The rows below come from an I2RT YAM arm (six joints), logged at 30 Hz.
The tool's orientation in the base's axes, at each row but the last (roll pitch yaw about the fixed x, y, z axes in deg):
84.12, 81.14, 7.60
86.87, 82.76, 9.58
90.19, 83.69, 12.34
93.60, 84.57, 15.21
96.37, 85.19, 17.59
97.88, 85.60, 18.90
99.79, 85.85, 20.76
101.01, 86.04, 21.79
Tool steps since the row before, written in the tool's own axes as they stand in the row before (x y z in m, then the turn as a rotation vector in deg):
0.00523, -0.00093, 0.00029, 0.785, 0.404, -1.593
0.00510, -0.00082, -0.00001, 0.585, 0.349, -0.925
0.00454, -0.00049, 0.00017, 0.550, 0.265, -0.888
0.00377, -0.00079, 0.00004, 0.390, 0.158, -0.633
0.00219, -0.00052, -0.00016, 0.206, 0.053, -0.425
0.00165, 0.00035, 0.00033, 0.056, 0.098, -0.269
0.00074, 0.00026, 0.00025, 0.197, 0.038, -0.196
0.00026, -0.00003, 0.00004, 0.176, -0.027, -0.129
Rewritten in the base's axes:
-0.00003, -0.00039, -0.00531, 0.139, 1.659, -0.739
-0.00016, -0.00006, -0.00516, 0.207, 0.991, -0.543
0.00005, -0.00016, -0.00457, 0.130, 0.936, -0.517
-0.00042, -0.00010, -0.00383, 0.062, 0.661, -0.370
-0.00036, 0.00011, -0.00222, -0.015, 0.432, -0.197
0.00053, -0.00022, -0.00162, 0.048, 0.284, -0.046
0.00035, -0.00018, -0.00072, 0.013, 0.205, -0.191
-0.00001, -0.00004, -0.00026, -0.039, 0.126, -0.176

